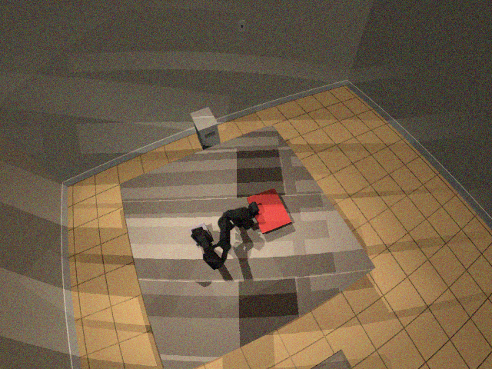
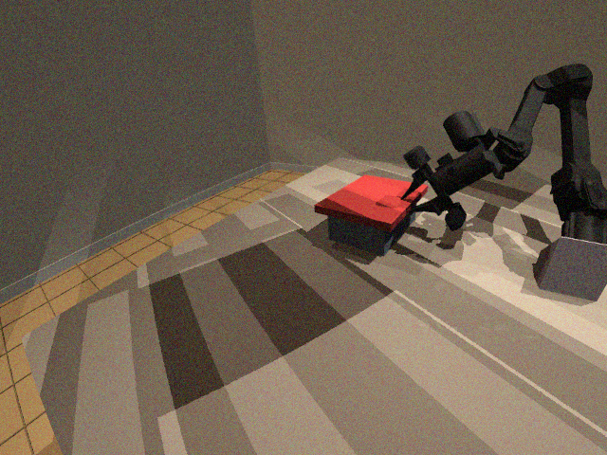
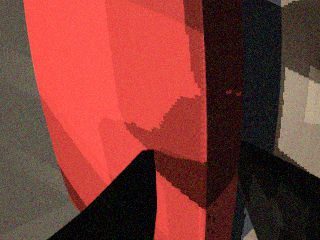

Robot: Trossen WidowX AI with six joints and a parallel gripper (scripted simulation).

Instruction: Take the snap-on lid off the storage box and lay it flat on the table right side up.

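The red lid is 80 mm ahead of my gripper tip and 10 mm above it. The rest, counted from my gripper tip: blue-grey box: 80 mm ahead, 40 mm below.
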